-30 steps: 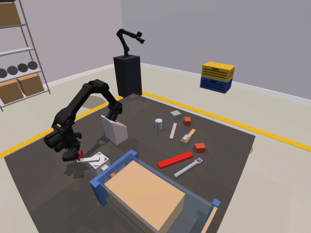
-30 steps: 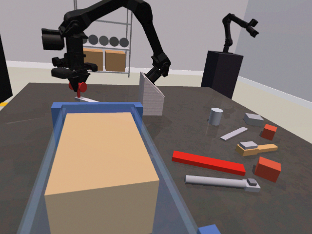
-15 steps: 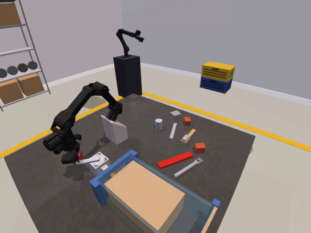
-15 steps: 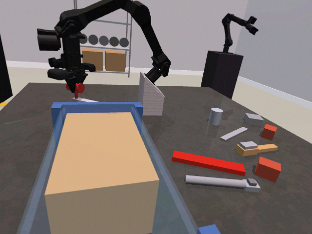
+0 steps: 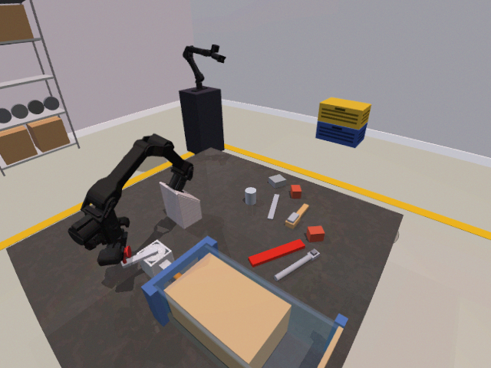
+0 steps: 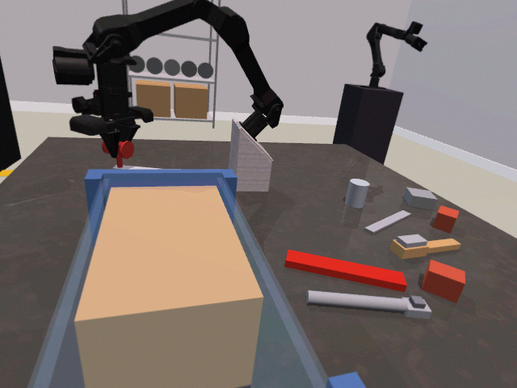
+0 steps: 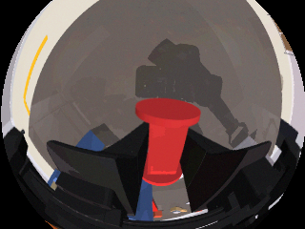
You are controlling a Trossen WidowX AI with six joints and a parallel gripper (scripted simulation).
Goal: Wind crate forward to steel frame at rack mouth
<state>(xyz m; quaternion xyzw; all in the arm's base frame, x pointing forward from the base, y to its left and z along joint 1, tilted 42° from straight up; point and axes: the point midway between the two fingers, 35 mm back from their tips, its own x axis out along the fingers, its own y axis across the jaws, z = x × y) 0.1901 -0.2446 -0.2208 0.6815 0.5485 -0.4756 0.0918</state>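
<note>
My gripper tip is 10 mm short of the winch handle, 40 mm to the right of it and 20 mm above it. Round my gripper tip: white winch 90 mm to the left, 90 mm below; then clear-panelled cubby 420 mm ahead, 150 mm to the left, 10 mm below; then red knob 10 mm above.
</note>
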